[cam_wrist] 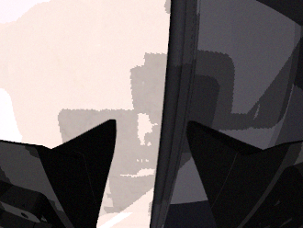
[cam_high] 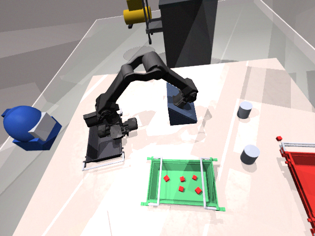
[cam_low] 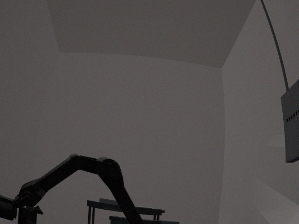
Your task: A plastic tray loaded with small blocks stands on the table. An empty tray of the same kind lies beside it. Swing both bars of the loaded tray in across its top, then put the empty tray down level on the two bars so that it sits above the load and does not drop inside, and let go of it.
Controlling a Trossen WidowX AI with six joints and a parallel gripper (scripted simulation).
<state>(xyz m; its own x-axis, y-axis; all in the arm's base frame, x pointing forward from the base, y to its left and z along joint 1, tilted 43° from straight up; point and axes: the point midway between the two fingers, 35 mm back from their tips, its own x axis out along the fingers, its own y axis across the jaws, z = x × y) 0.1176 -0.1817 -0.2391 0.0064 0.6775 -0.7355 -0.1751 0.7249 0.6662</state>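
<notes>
My gripper tip is 10 mm short of the black tray, 80 mm to the left of it and 30 mm below it. The rest, counted from my gripper tip: red block (80 mm ahead, 710 mm to the left).
</notes>
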